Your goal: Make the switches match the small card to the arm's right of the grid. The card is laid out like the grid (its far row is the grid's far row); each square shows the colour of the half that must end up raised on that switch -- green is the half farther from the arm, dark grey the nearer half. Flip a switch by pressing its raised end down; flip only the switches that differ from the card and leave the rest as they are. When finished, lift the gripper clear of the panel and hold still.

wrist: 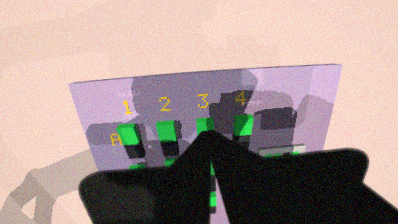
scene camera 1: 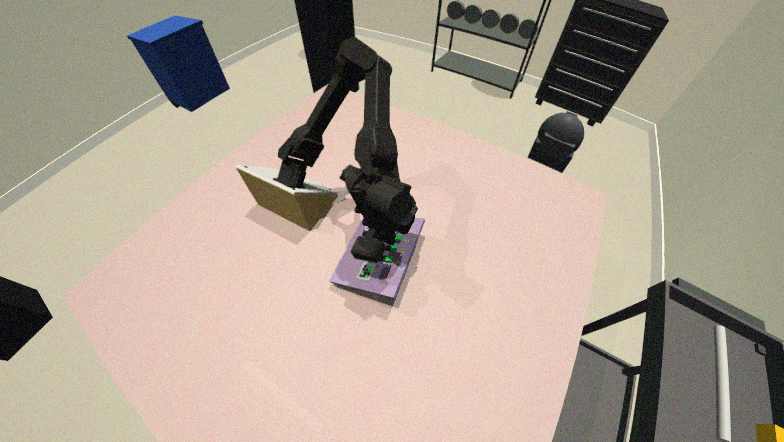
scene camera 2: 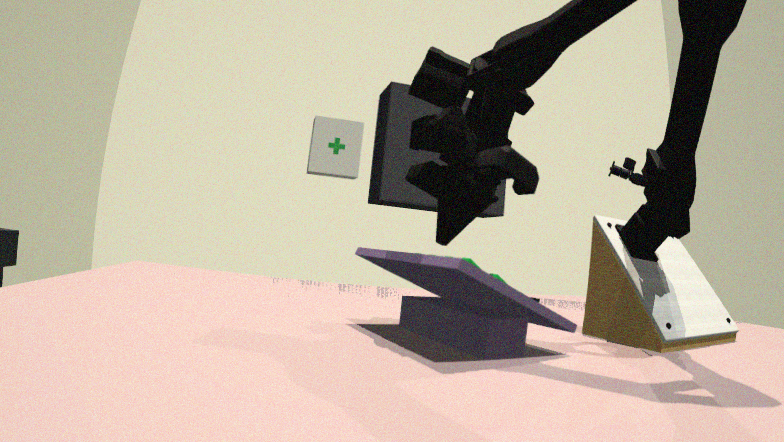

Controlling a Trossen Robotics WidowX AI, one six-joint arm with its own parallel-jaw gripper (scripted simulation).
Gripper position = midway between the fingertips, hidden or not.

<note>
My gripper (scene camera 2: 440,244) is shut and holds nothing.
My gripper shows as well in the wrist view (wrist: 207,136) and in scene camera 1 (scene camera 1: 392,243).
</note>
